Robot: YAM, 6 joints.
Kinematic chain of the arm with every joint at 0, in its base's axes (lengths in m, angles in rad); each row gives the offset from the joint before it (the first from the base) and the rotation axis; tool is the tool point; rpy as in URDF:
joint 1: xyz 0 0 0.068 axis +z
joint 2: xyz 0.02 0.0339 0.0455 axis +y
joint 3: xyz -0.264 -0.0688 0 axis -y
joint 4: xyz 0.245 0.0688 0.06 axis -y
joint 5: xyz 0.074 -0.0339 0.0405 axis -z
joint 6: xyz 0.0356 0 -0.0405 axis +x
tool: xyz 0 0 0 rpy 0 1.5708 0
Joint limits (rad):
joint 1: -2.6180..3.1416
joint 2: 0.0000..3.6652
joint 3: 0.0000..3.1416
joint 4: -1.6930..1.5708
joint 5: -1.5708..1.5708
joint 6: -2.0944..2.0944
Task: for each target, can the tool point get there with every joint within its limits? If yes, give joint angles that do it. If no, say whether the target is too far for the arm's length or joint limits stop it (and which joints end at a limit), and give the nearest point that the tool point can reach.
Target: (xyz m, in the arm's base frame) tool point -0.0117 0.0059 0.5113
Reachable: yes | joints -0.5586 0.4026 1.1432 0.1433 0.0338 -1.5362
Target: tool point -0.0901 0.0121 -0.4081
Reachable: no: joint limits stop it (at a limit: joint 2) | nearest point -0.1118 0.0150 -0.3539 | short by 0.058 m
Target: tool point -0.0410 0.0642 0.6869
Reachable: yes | joints -0.5709 1.1066 2.2677 0.5613 -1.1120 -0.0725
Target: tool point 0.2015 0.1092 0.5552
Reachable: yes | joints 0.3575 1.3174 1.8289 -0.3561 -1.1047 -0.5684
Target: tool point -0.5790 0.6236 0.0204
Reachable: no: too far | nearest point -0.4368 0.4704 0.0438 | short by 0.210 m
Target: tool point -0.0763 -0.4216 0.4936
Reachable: yes | joints 1.4066 0.6532 2.5243 1.2399 -0.1805 1.5789
